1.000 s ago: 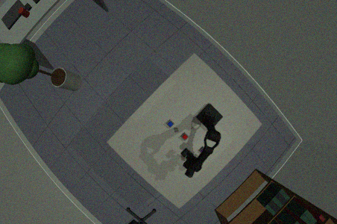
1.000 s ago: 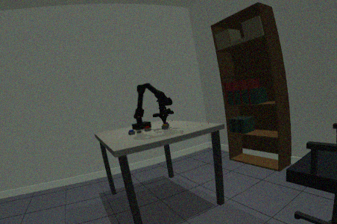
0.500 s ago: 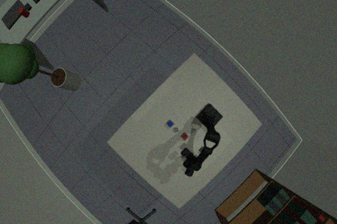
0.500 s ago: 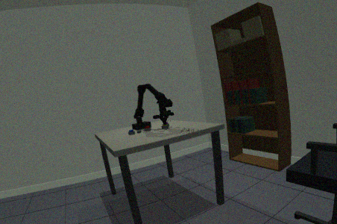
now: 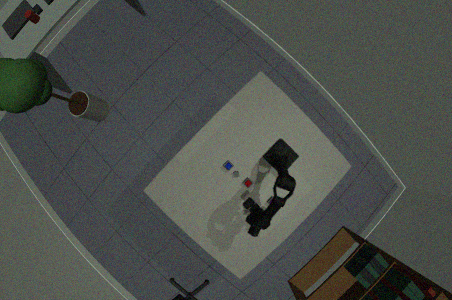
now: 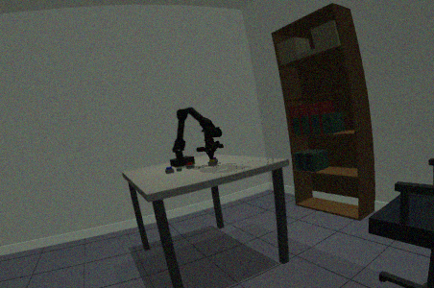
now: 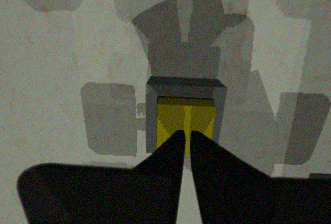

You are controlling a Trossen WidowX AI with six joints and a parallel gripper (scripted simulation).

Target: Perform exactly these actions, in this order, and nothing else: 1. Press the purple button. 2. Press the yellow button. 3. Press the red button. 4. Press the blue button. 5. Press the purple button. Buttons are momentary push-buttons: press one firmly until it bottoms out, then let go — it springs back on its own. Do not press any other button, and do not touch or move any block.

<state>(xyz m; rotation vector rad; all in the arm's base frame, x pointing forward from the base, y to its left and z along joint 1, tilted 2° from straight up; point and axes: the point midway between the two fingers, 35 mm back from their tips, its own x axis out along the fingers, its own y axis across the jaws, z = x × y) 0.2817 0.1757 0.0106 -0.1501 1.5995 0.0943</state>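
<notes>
Now: the yellow button 1 cm below my gripper tip. The rest, counted from my gripper tip: red button: 5 cm behind, 15 cm to the right, 1 cm below; purple button: 10 cm behind, 4 cm to the left, 1 cm below; small grey block: 3 cm behind, 24 cm to the right, 3 cm below.
</notes>
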